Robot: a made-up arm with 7 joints.
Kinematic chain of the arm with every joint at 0, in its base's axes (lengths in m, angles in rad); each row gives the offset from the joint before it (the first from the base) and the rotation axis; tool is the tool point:
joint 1: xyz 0 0.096 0 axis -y
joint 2: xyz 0 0.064 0 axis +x
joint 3: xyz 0 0 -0.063 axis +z
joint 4: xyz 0 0 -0.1 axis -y
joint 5: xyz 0 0 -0.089 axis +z
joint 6: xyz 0 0 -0.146 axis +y
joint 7: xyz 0 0 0 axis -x
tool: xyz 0 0 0
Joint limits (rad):
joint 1: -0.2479..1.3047
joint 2: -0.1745..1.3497
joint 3: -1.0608..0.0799
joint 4: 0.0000..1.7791
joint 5: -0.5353..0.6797
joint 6: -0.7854..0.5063
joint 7: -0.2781..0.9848
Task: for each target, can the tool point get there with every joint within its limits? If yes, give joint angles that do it. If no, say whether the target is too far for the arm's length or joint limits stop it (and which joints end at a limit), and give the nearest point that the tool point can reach.
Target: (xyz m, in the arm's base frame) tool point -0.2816 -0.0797 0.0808
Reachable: no: joint limits stop it (at a limit: joint 1, joint 2, joint 3, joint 4) | nearest point 0.1046 -0.0575 0.0878 | short by 0.387 m
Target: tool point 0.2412 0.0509 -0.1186
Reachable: yes | joints 0.2549 0.0476 -0.5232 1.5400 -0.2647 0.4056 0.6642
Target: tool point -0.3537 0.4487 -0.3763
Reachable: no: too far | nearest point -0.0823 0.3744 -0.3251 | short by 0.286 m
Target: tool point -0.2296 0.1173 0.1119
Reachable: no: joint limits stop it (at a limit: joint 1, joint 2, joint 3, joint 4) | nearest point 0.0672 0.2756 0.2192 | short by 0.353 m
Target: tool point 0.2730 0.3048 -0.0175
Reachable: yes | joints 0.5228 0.9466 -0.1666 1.3864 -0.3450 -0.1611 -0.0255
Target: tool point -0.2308 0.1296 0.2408
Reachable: no: joint limits stop it (at a limit: joint 1, joint 2, joint 3, joint 4) | nearest point 0.0672 0.2756 0.2192 | short by 0.333 m
